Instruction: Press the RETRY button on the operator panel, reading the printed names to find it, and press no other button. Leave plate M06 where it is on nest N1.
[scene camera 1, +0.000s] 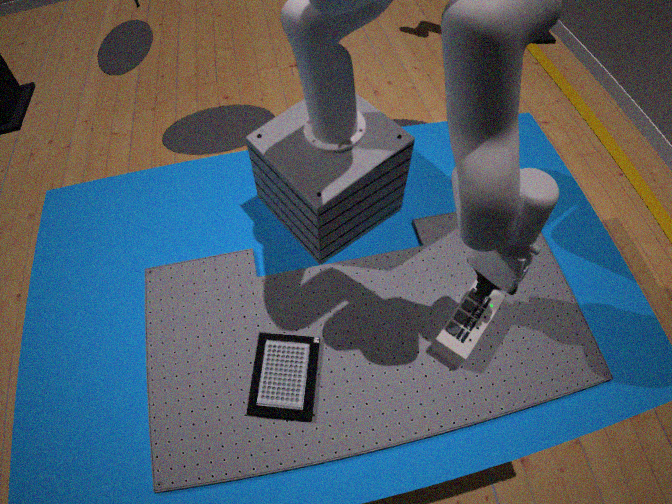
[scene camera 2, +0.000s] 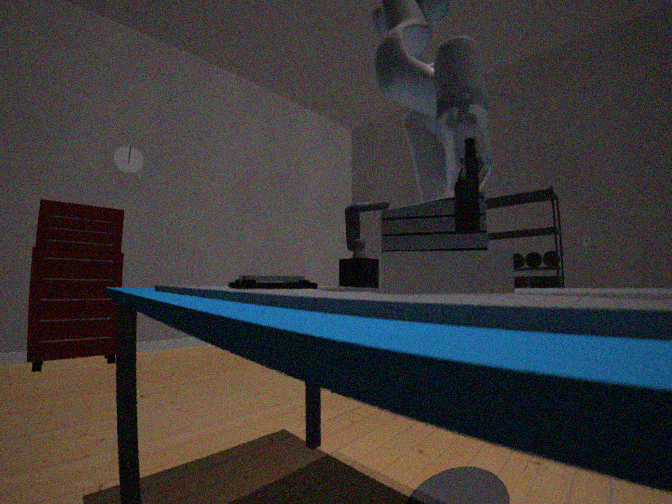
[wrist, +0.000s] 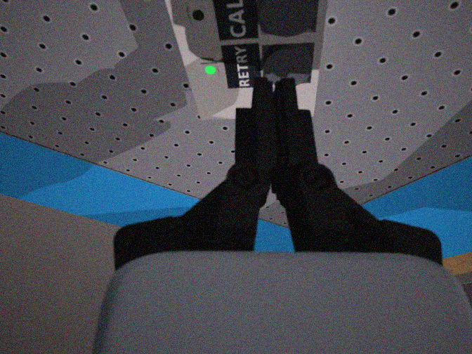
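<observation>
The operator panel (scene camera 1: 453, 344) (scene camera 2: 446, 271) stands at the right of the perforated board. In the wrist view, the printed name RETRY (wrist: 243, 67) is beside the end button, a dark RETRY button (wrist: 287, 62). The name CALL (wrist: 237, 20) is on the neighbouring row. A green lamp (wrist: 210, 70) (scene camera 1: 491, 305) is lit near RETRY. My gripper (wrist: 269, 101) (scene camera 2: 467, 231) is shut and empty. Its tips overlap the RETRY button's near edge in the wrist view, and a gap shows above the panel in scene camera 2. A white plate (scene camera 1: 283, 374) (scene camera 2: 271, 278) sits on its black nest (scene camera 1: 254, 401); its name is unreadable.
The perforated board (scene camera 1: 200, 434) lies on the blue table top (scene camera 1: 97, 227). The arm's layered base block (scene camera 1: 320, 217) stands behind the board. A small grey slab (scene camera 1: 431, 228) lies at the board's back edge. A red cabinet (scene camera 2: 75, 282) stands far left.
</observation>
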